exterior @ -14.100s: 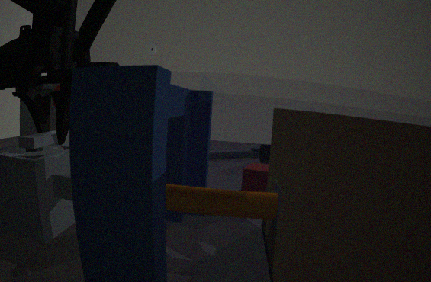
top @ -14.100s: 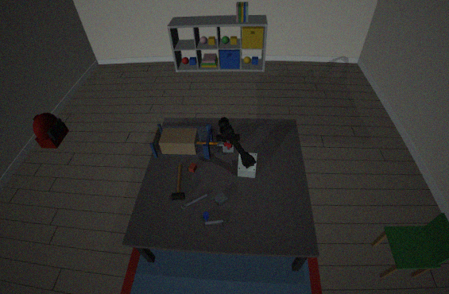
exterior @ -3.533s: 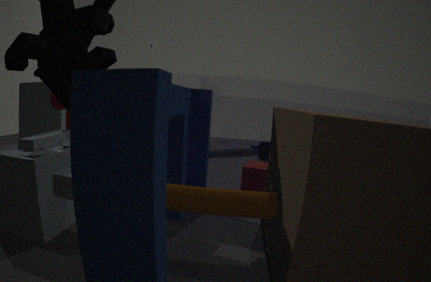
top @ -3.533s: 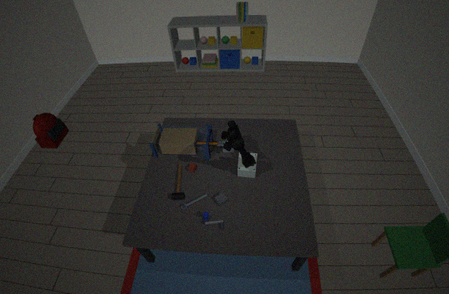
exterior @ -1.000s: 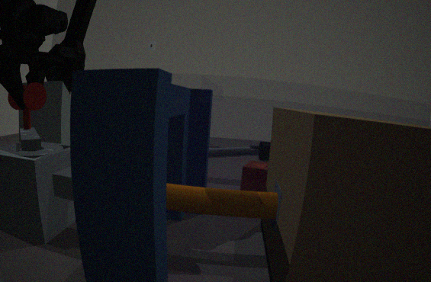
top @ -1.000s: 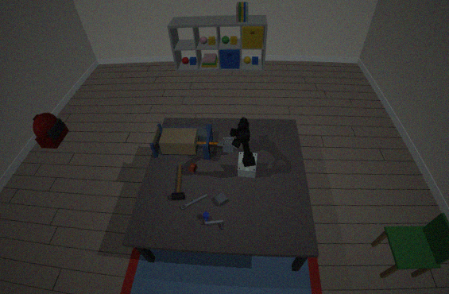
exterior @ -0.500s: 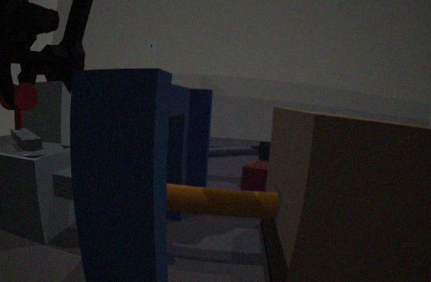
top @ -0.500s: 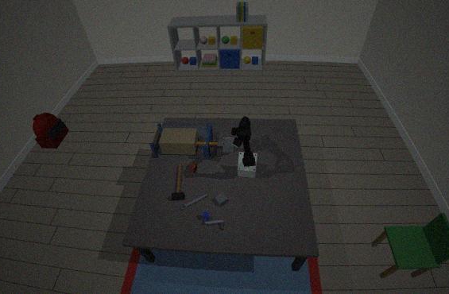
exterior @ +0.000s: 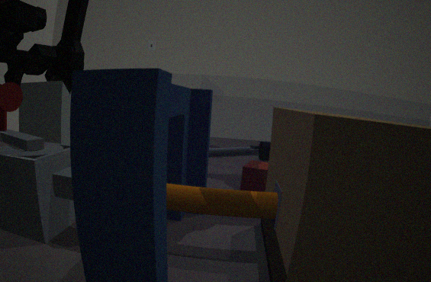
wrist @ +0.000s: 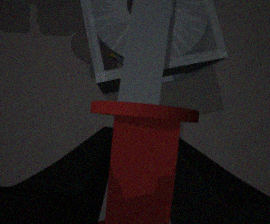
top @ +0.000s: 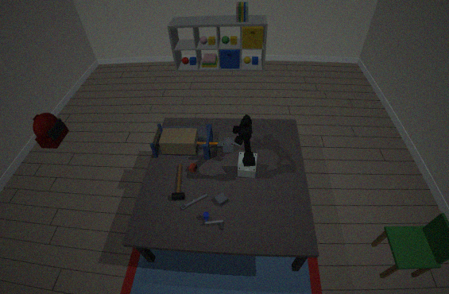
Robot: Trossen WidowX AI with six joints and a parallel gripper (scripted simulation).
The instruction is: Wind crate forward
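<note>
The grey winch handle lies 30 mm below my gripper tip, 20 mm ahead of it and 10 mm to the right of it. Also, from my gripper tip: red knob (10 mm behind); grey winch (100 mm below, 70 mm ahead, 40 mm to the right); blue steel frame (240 mm ahead, 30 mm to the right, 30 mm below).
</note>
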